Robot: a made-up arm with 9 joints. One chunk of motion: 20 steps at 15 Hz.
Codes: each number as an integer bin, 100 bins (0 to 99) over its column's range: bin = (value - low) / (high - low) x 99, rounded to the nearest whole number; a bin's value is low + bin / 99 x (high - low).
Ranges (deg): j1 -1.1..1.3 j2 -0.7..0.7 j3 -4.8..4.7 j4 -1..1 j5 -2.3..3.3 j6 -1.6..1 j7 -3.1..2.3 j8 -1.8..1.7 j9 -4.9..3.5
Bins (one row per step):
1: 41 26 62 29 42 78 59 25 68
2: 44 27 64 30 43 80 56 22 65
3: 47 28 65 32 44 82 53 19 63
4: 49 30 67 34 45 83 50 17 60
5: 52 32 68 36 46 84 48 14 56
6: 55 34 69 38 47 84 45 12 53
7: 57 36 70 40 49 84 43 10 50
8: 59 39 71 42 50 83 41 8 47
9: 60 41 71 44 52 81 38 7 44
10: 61 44 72 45 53 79 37 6 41
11: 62 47 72 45 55 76 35 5 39
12: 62 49 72 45 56 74 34 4 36
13: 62 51 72 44 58 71 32 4 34
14: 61 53 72 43 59 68 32 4 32
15: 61 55 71 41 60 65 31 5 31
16: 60 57 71 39 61 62 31 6 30
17: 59 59 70 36 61 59 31 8 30
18: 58 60 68 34 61 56 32 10 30
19: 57 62 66 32 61 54 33 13 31
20: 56 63 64 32 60 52 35 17 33
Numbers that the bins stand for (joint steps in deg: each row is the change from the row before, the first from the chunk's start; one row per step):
1: -0.106 -0.332 1.149 -0.414 0.076 0.448 0.118 -0.916 0.870
2: -0.033 -0.318 1.341 -0.394 0.132 0.501 -0.045 -1.022 0.615
3: 0.039 -0.304 1.437 -0.354 0.189 0.554 -0.209 -1.128 0.445
4: 0.088 -0.276 1.629 -0.313 0.245 0.580 -0.373 -1.199 0.191
5: 0.161 -0.247 1.725 -0.273 0.302 0.606 -0.482 -1.305 -0.148
6: 0.233 -0.219 1.821 -0.232 0.359 0.606 -0.645 -1.376 -0.403
7: 0.282 -0.191 1.917 -0.192 0.472 0.606 -0.755 -1.446 -0.658
8: 0.330 -0.148 2.013 -0.152 0.528 0.580 -0.864 -1.517 -0.912
9: 0.355 -0.120 2.013 -0.111 0.641 0.527 -1.027 -1.553 -1.167
10: 0.379 -0.078 2.109 -0.091 0.698 0.475 -1.082 -1.588 -1.421
11: 0.403 -0.035 2.109 -0.091 0.811 0.396 -1.191 -1.623 -1.591
12: 0.403 -0.007 2.109 -0.091 0.868 0.343 -1.245 -1.659 -1.845
13: 0.403 0.021 2.109 -0.111 0.981 0.265 -1.355 -1.659 -2.015
14: 0.379 0.049 2.109 -0.131 1.037 0.186 -1.355 -1.659 -2.185
15: 0.379 0.078 2.013 -0.172 1.094 0.107 -1.409 -1.623 -2.270
16: 0.355 0.106 2.013 -0.212 1.151 0.028 -1.409 -1.588 -2.355
17: 0.330 0.134 1.917 -0.273 1.151 -0.051 -1.409 -1.517 -2.355
18: 0.306 0.148 1.725 -0.313 1.151 -0.129 -1.355 -1.446 -2.355
19: 0.282 0.177 1.533 -0.354 1.151 -0.182 -1.300 -1.340 -2.270
20: 0.258 0.191 1.341 -0.354 1.094 -0.234 -1.191 -1.199 -2.100

